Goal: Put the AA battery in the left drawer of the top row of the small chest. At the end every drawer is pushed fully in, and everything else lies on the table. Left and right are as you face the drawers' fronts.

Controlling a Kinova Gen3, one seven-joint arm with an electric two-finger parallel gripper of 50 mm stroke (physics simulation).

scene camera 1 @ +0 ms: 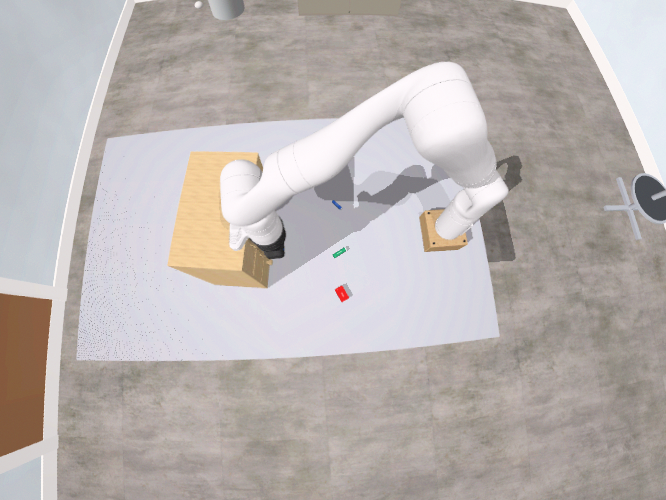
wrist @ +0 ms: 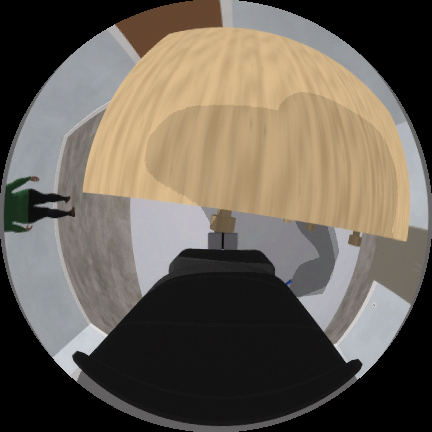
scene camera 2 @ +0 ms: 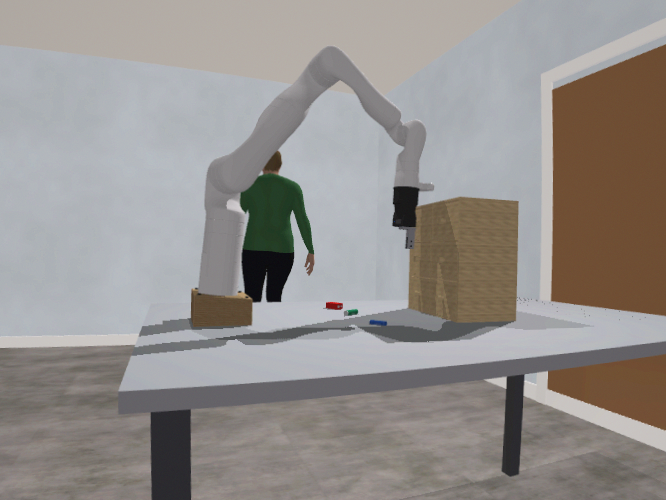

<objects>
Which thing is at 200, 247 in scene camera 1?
A wooden chest.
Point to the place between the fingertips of my gripper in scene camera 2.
409, 248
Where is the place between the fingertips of my gripper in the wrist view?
222, 233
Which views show the wooden chest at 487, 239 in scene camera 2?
Scene camera 1, the wrist view and scene camera 2: all of them.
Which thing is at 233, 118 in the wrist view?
A wooden chest.
</objects>
